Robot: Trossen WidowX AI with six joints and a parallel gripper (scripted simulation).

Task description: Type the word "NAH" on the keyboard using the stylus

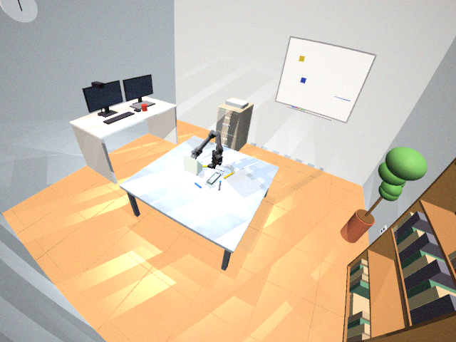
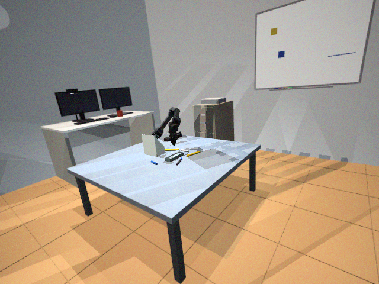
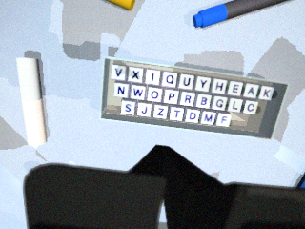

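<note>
The blue stylus is 220 mm to the right of my gripper tip, 90 mm below it and 80 mm behind it. Round my gripper tip: dark pen (120 mm ahead, 90 mm below, 60 mm to the right); N key (90 mm below, 40 mm to the left, 20 mm ahead); white cylinder (140 mm to the left, 90 mm below).
</note>
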